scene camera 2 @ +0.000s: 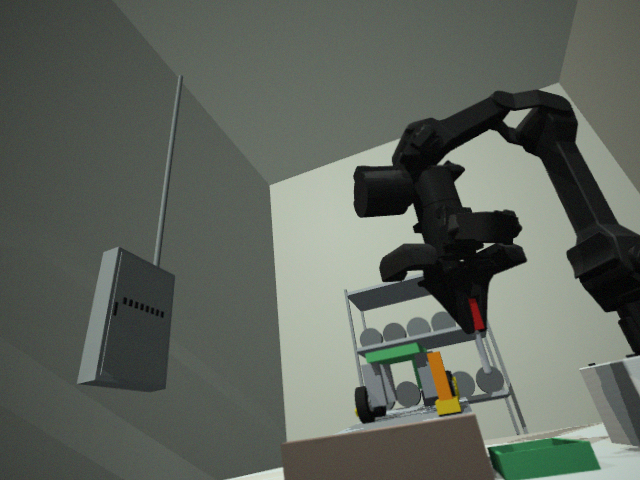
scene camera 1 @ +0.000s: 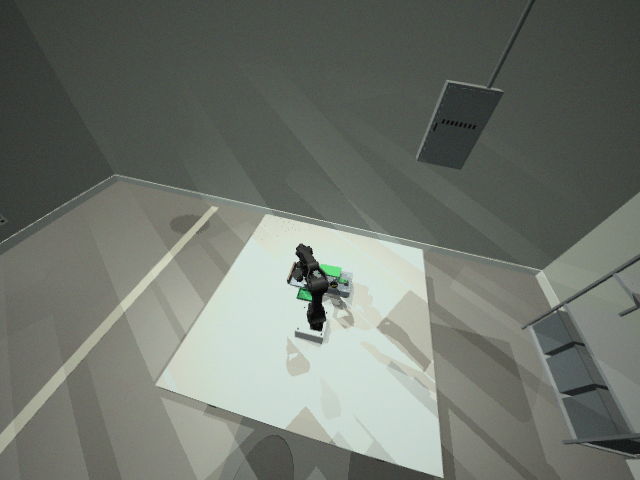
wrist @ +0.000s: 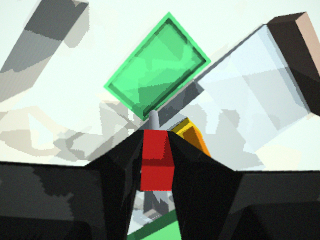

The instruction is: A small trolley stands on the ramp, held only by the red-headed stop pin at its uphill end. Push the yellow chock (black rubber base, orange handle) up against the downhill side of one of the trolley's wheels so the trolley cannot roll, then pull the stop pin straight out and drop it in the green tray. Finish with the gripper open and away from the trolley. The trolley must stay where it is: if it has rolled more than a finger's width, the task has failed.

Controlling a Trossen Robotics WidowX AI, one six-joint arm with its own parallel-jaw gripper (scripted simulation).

Note:
My gripper holds a red-headed stop pin. Further things: a yellow chock, a green-topped trolley, a grey ramp and a green tray.
My gripper shows as well in the wrist view.

